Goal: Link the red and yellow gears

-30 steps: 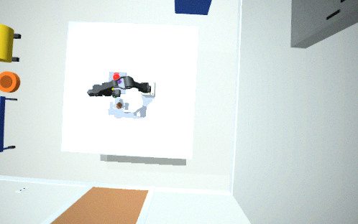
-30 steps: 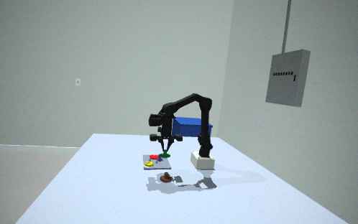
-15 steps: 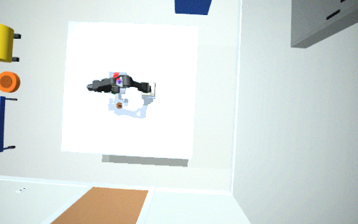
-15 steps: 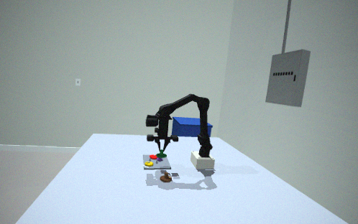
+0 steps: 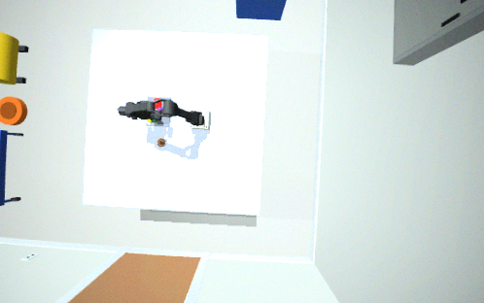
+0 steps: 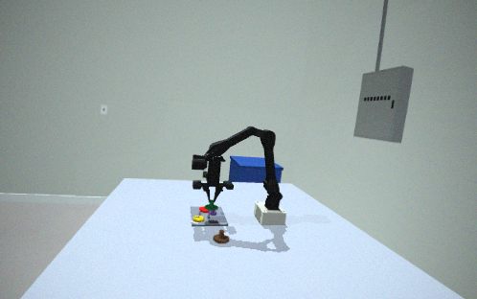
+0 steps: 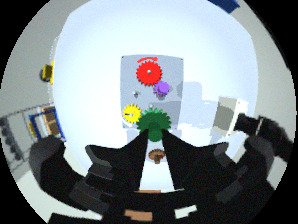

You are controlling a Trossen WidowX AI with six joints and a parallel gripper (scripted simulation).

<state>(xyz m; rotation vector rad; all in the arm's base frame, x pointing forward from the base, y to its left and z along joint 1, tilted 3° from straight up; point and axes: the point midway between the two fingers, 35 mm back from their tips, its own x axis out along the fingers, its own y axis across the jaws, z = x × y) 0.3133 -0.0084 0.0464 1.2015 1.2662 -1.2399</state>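
Right now my gripper tip is 20 mm past the purple gear, 70 mm to the left of it and 70 mm above it. The rest, counted from my gripper tip: green gear 10 mm below; then yellow gear 50 mm ahead, 80 mm below; then red gear 10 mm ahead, 110 mm to the right, 80 mm below.
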